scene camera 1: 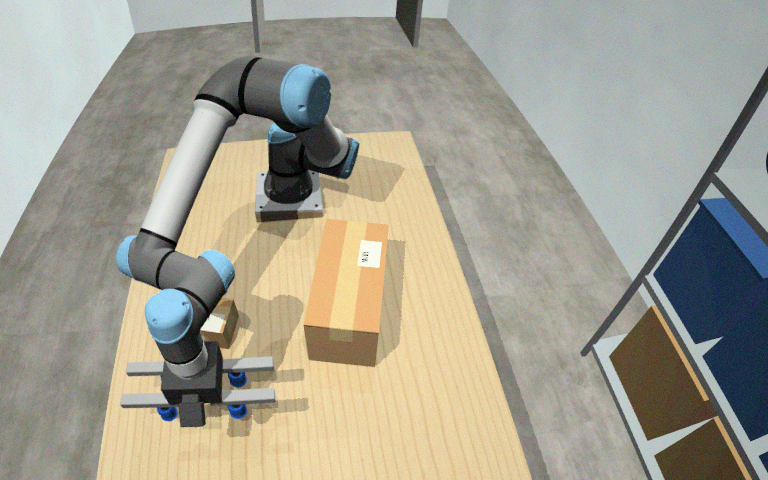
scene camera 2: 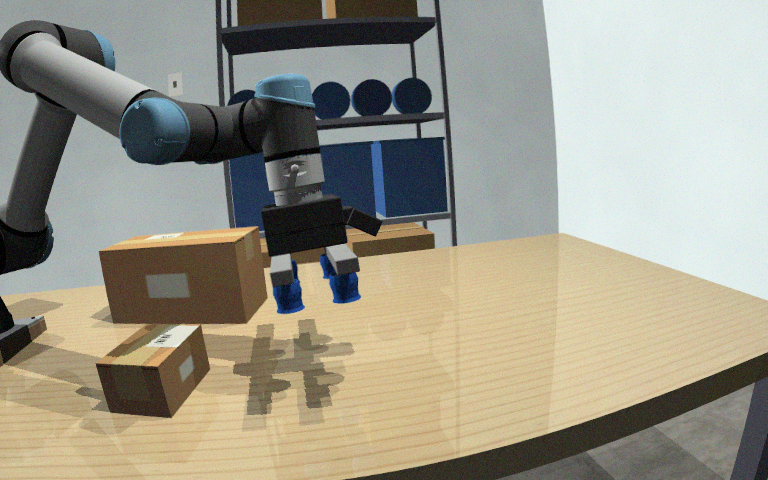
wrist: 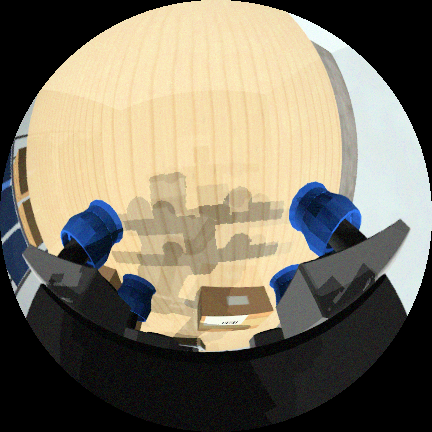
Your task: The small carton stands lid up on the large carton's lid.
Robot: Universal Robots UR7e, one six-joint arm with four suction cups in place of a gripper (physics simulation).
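Places are measured from the arm's base along level axes (x ahead, y left, z up), in metres.
Pixels of known places: hand at its tool point: (scene camera 2: pixel 314 290) (wrist: pixel 206 261); arm's base at its link origin: (scene camera 1: pixel 288 188) (wrist: pixel 183 347).
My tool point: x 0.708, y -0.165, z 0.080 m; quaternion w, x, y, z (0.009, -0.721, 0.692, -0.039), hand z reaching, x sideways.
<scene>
For each thing: its top centre in the pictures, then the offset to it from my tool point. Level surfaces: height alone.
- small carton at its top centre: (scene camera 2: pixel 150 342) (wrist: pixel 233 324) (scene camera 1: pixel 199 311) dz -0.040, dx -0.236, dy -0.042 m
- large carton at its top centre: (scene camera 2: pixel 178 238) (scene camera 1: pixel 349 270) (wrist: pixel 95 335) dz +0.043, dx -0.271, dy +0.318 m
- table at its surface level: dz -0.112 m
The small carton (scene camera 1: pixel 219 337) (scene camera 2: pixel 133 390) (wrist: pixel 215 299) stands lid up on the table, with tape and a white label on top. The arm partly hides it in scene camera 1. The large carton (scene camera 1: pixel 369 300) (scene camera 2: pixel 212 283) (wrist: pixel 110 276) stands lid up beside it, apart from it, with a taped lid; in the wrist view a cup and bar hide most of it. My gripper (scene camera 1: pixel 201 394) (scene camera 2: pixel 314 283) (wrist: pixel 210 257) is open, with its four blue cups bare. It hangs above the table, off the end of the small carton away from the robot base, over neither carton.
The robot base (scene camera 1: pixel 288 210) stands on the table (scene camera 1: pixel 453 424) (scene camera 2: pixel 566 339) behind the cartons. A shelf rack (scene camera 2: pixel 449 169) with blue bins and cartons stands beyond the table's side. The arm reaches along the side where the small carton stands.
</scene>
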